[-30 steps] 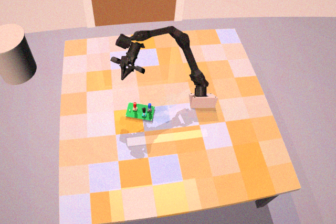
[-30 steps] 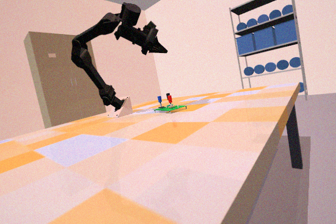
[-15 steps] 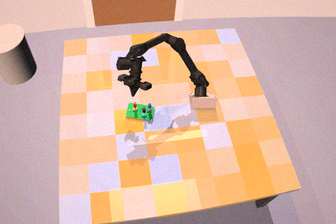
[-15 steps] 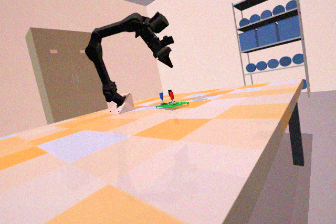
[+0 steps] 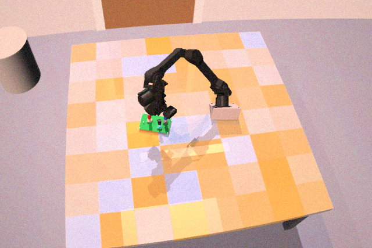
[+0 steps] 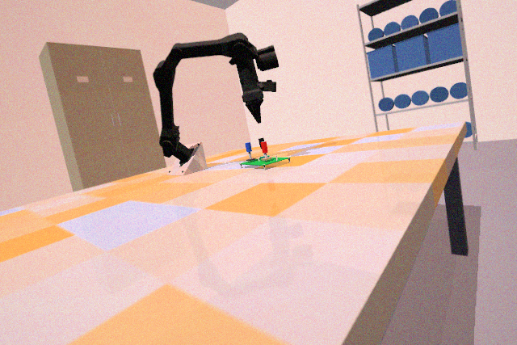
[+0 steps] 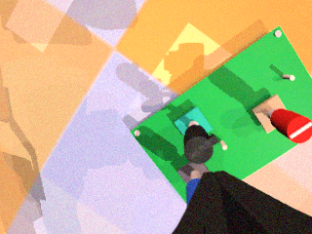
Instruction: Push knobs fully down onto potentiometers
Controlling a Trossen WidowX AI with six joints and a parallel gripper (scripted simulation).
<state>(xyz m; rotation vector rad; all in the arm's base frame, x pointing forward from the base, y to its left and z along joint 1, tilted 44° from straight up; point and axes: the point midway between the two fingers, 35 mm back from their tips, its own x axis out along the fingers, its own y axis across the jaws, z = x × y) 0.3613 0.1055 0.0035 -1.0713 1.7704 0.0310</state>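
The black knob lies 6 cm below my gripper tip. From my gripper tip the other things lie so: red knob: 4 cm ahead, 5 cm to the right, 7 cm below.
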